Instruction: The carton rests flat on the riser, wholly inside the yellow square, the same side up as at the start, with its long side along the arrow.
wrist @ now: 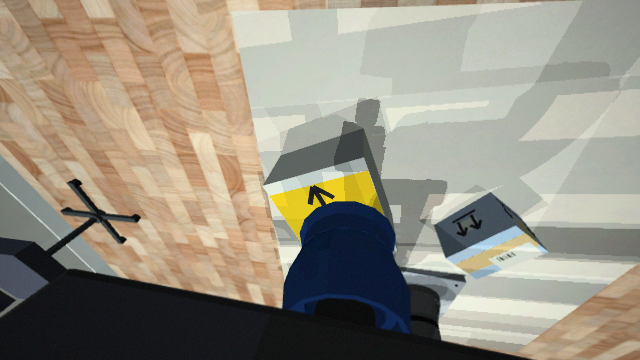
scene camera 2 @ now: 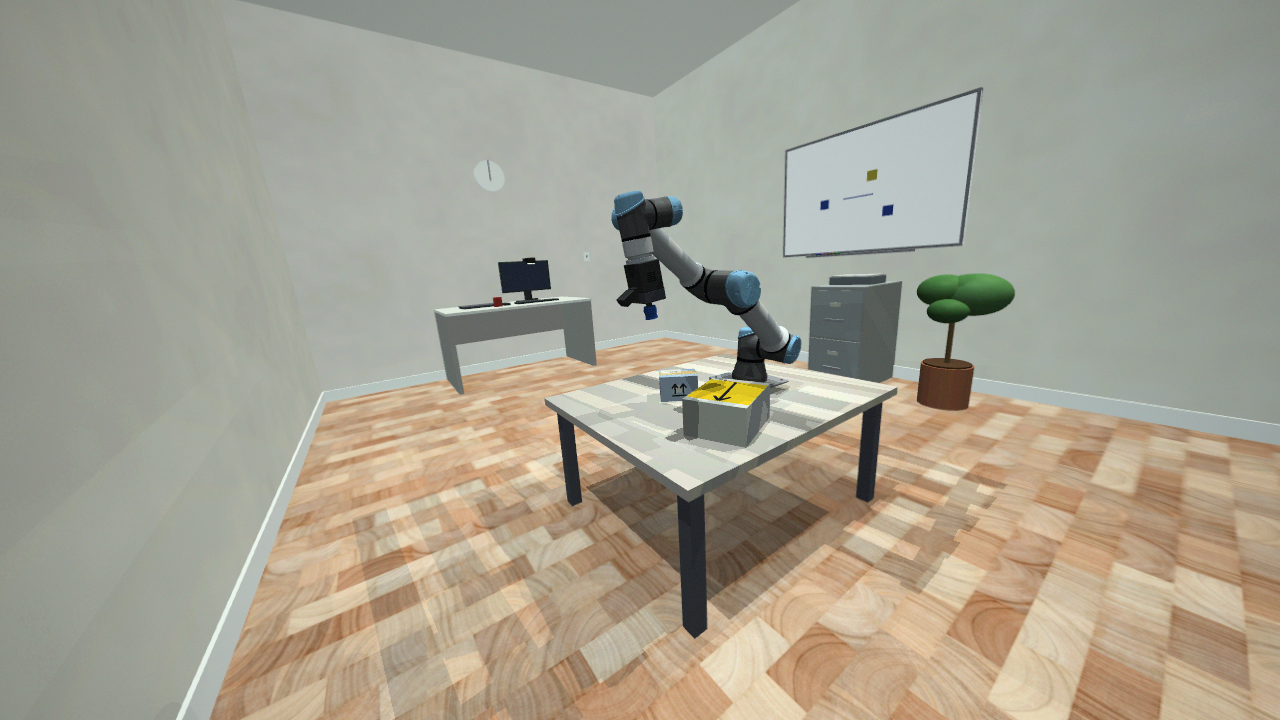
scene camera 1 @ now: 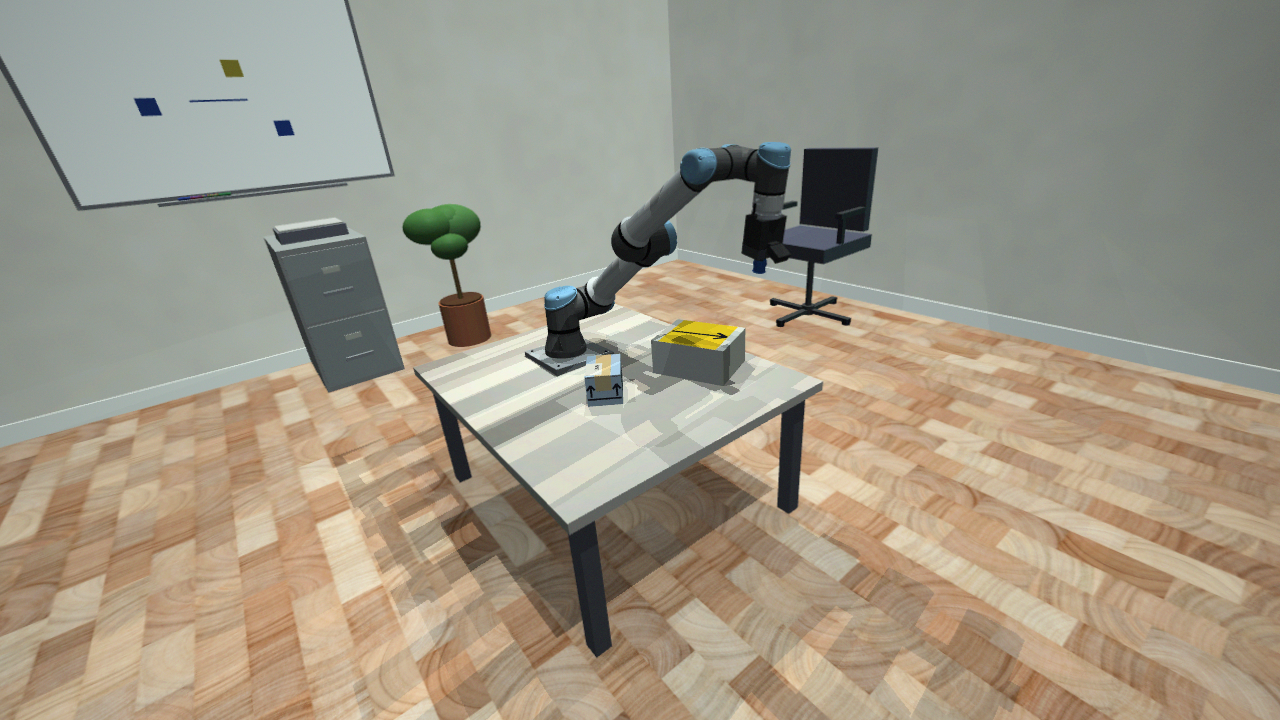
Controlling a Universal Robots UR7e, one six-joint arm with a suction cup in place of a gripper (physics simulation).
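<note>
The carton (scene camera 1: 604, 376) (scene camera 2: 677, 386) (wrist: 487, 235) is pale blue with a tan tape strip, a barcode label on top and upright arrows on a side. It stands on the table, apart from the riser. The grey riser (scene camera 1: 689, 360) (scene camera 2: 716, 420) (wrist: 320, 150) bears a yellow square (scene camera 1: 687, 337) (scene camera 2: 741, 387) (wrist: 350, 185) with a black arrow on top. My gripper, a blue suction cup (scene camera 1: 759, 266) (scene camera 2: 650, 312) (wrist: 348, 220), is open, with nothing on it. It hangs high above the table on the riser's side and hides part of the yellow square in the wrist view.
The table (scene camera 1: 572, 465) (scene camera 2: 626, 429) (wrist: 425, 45) also carries the arm's base plate (scene camera 1: 559, 362), close to the carton. An office chair (scene camera 1: 823, 241), a potted plant (scene camera 1: 465, 319) (scene camera 2: 946, 385) and a filing cabinet (scene camera 1: 340, 304) (scene camera 2: 852, 331) stand on the floor around it.
</note>
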